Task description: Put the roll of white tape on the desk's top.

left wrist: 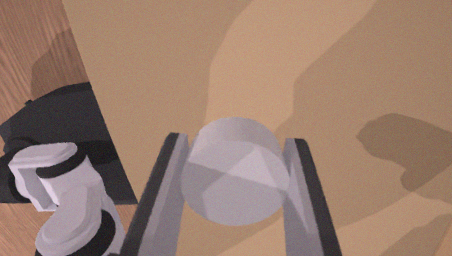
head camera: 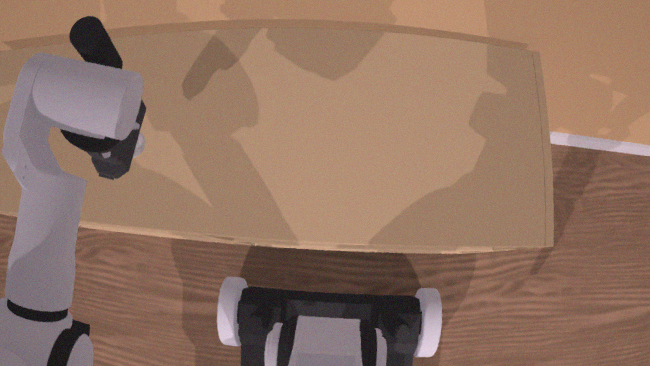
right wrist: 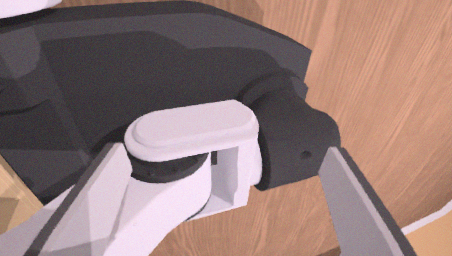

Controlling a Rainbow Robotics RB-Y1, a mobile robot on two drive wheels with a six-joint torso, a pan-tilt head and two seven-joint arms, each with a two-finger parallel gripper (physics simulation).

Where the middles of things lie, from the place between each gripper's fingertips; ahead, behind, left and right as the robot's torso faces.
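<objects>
Roll of white tape point(left wrist: 234, 174): 10 mm above my left hand, 10 mm to the right of it.
My right hand: 23 cm below the roll of white tape, 53 cm to the right of it, 58 cm short of it.
</objects>
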